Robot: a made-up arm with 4 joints. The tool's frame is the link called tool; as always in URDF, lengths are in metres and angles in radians. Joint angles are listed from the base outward.
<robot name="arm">
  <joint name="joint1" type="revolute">
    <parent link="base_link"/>
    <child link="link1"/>
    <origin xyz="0 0 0.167" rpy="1.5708 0 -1.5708"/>
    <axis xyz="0 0 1"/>
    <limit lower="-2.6" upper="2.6"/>
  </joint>
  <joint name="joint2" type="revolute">
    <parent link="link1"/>
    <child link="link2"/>
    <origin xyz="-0.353 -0.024 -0.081" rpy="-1.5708 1.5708 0"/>
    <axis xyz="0 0 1"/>
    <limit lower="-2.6" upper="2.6"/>
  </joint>
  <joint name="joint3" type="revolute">
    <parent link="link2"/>
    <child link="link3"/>
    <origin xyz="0.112 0.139 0.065" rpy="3.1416 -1.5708 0"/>
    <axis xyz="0 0 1"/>
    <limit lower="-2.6" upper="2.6"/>
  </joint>
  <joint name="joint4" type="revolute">
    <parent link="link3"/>
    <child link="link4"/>
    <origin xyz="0.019 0.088 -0.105" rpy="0 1.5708 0"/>
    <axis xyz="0 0 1"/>
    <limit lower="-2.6" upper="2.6"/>
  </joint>
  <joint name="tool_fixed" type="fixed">
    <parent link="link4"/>
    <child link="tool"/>
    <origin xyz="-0.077 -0.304 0.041" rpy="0 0 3.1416"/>
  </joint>
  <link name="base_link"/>
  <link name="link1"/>
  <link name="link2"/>
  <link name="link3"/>
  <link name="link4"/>
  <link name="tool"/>
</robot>
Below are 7 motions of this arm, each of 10 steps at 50 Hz.
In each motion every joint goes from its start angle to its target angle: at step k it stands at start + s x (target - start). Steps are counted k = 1, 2, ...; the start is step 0. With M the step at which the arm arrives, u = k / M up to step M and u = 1 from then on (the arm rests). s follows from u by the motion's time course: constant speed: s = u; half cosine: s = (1 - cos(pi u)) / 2; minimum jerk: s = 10 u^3 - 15 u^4 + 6 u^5.
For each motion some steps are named. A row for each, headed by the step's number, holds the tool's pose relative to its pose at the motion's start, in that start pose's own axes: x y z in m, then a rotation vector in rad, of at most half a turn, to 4 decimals.
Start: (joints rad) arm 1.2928 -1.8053 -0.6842 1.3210
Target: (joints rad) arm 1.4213 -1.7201 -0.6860 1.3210
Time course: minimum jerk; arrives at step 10
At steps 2, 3, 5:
2: 0.0012 0.0018 -0.0041 -0.0081 -0.0037 -0.0008
3: 0.0033 0.0049 -0.0117 -0.0227 -0.0104 -0.0021
5: 0.0108 0.0143 -0.0363 -0.0701 -0.0310 -0.0067

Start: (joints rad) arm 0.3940 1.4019 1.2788 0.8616
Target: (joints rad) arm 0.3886 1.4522 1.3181 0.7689
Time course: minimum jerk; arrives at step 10
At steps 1, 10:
1: 0.0002 0.0000 0.0001 0.0005 0.0000 -0.0006
10: 0.0202 -0.0051 0.0151 0.0617 0.0031 -0.0740

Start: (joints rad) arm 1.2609 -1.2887 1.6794 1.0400
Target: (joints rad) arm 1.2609 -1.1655 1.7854 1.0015
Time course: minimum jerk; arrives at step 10
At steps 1, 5, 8, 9, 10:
1: 0.0000 0.0000 0.0003 0.0014 -0.0003 -0.0004
5: 0.0026 0.0002 0.0202 0.0796 -0.0140 -0.0275
8: 0.0052 -0.0011 0.0380 0.1499 -0.0253 -0.0545
9: 0.0055 -0.0014 0.0399 0.1577 -0.0265 -0.0577
10: 0.0056 -0.0014 0.0403 0.1591 -0.0267 -0.0582

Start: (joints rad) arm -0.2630 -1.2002 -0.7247 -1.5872
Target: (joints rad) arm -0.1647 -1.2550 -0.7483 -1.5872
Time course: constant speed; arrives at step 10
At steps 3, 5, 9, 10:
3: 0.0002 -0.0046 -0.0026 0.0099 -0.0174 -0.0306
5: 0.0004 -0.0077 -0.0044 0.0165 -0.0287 -0.0511
9: 0.0007 -0.0139 -0.0080 0.0295 -0.0507 -0.0924
10: 0.0007 -0.0154 -0.0090 0.0327 -0.0561 -0.1028

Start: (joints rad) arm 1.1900 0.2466 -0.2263 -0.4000
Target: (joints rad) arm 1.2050 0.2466 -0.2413 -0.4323
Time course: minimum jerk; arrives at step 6
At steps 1, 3, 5, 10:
1: 0.0003 0.0001 -0.0004 -0.0010 -0.0003 -0.0011
3: 0.0042 0.0006 -0.0062 -0.0143 -0.0042 -0.0157
5: 0.0081 0.0011 -0.0119 -0.0275 -0.0084 -0.0303
10: 0.0084 0.0012 -0.0124 -0.0285 -0.0087 -0.0314

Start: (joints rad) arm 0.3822 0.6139 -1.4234 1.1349
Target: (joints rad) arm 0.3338 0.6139 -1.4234 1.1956
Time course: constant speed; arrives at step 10
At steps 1, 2, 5, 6, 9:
1: -0.0034 -0.0005 0.0005 0.0013 -0.0038 0.0033
2: -0.0069 -0.0009 0.0010 0.0026 -0.0075 0.0066
5: -0.0173 -0.0023 0.0023 0.0062 -0.0189 0.0166
6: -0.0208 -0.0027 0.0027 0.0074 -0.0227 0.0199
9: -0.0312 -0.0040 0.0038 0.0108 -0.0341 0.0298

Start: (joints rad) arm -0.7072 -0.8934 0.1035 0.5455
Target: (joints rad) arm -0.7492 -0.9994 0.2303 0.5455
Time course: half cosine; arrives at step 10
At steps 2, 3, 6, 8, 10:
2: 0.0033 -0.0020 0.0050 0.0135 -0.0059 -0.0104
3: 0.0071 -0.0044 0.0108 0.0291 -0.0127 -0.0225
6: 0.0220 -0.0151 0.0338 0.0911 -0.0415 -0.0719
8: 0.0300 -0.0217 0.0464 0.1249 -0.0583 -0.0996
10: 0.0329 -0.0244 0.0511 0.1376 -0.0648 -0.1103

